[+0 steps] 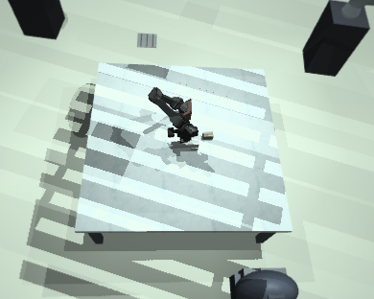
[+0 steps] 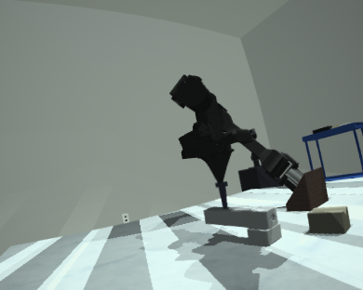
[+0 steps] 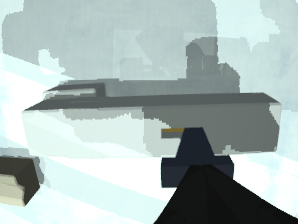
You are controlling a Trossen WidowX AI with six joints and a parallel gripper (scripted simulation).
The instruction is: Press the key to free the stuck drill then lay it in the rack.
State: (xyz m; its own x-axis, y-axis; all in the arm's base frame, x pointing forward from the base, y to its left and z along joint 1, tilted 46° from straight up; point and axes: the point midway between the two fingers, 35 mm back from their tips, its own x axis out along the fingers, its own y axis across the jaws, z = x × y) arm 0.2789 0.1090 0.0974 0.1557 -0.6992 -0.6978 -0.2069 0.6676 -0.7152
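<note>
The thin dark pin lies 3 cm below my gripper tip. From my gripper tip the other things lie so: grey block (9 cm below, 3 cm to the left, 1 cm behind); then drill (8 cm below, 5 cm to the left, 2 cm behind).
</note>
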